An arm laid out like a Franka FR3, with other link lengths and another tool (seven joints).
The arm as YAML. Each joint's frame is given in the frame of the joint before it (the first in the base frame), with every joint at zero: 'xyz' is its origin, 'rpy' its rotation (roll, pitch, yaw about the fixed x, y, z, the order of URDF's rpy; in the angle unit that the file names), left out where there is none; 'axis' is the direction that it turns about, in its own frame. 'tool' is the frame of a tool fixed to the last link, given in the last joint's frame.
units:
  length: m
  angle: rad
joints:
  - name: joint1
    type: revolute
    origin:
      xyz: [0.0, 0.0, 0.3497]
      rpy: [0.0, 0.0, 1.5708]
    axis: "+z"
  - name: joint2
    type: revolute
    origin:
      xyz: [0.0, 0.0, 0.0]
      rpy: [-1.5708, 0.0, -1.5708]
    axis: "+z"
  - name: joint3
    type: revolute
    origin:
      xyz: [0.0, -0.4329, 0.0]
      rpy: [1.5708, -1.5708, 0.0]
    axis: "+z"
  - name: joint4
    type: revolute
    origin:
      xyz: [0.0, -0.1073, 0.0]
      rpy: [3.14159, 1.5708, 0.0]
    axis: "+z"
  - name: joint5
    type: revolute
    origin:
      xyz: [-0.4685, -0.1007, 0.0]
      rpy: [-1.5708, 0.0, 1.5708]
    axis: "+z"
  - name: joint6
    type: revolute
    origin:
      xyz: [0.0, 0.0, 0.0]
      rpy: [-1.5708, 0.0, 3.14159]
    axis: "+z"
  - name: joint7
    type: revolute
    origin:
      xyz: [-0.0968, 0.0, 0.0]
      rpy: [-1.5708, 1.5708, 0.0]
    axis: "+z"
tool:
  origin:
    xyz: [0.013, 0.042, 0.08]
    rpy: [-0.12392, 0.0, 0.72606]
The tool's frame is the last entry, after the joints.
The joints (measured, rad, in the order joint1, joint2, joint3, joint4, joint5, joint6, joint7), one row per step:
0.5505 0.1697 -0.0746 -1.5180 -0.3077 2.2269 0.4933
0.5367 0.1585 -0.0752 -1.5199 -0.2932 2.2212 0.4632
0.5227 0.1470 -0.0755 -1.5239 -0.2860 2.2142 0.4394
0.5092 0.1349 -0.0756 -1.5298 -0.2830 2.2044 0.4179
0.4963 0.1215 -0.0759 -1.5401 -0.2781 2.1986 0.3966
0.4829 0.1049 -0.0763 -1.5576 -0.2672 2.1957 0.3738
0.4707 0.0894 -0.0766 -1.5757 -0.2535 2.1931 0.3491
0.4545 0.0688 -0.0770 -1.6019 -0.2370 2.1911 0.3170
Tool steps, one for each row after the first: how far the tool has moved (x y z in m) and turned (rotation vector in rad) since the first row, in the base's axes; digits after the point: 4 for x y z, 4 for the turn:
0.0009 -0.0124 0.0067 -0.0022 0.0028 0.0069
0.0015 -0.0248 0.0122 -0.0085 0.0052 0.0092
0.0015 -0.0370 0.0164 -0.0188 0.0094 0.0101
0.0008 -0.0489 0.0194 -0.0267 0.0140 0.0123
-0.0010 -0.0616 0.0207 -0.0299 0.0222 0.0155
-0.0029 -0.0730 0.0207 -0.0320 0.0326 0.0217
-0.0058 -0.0880 0.0194 -0.0357 0.0462 0.0299

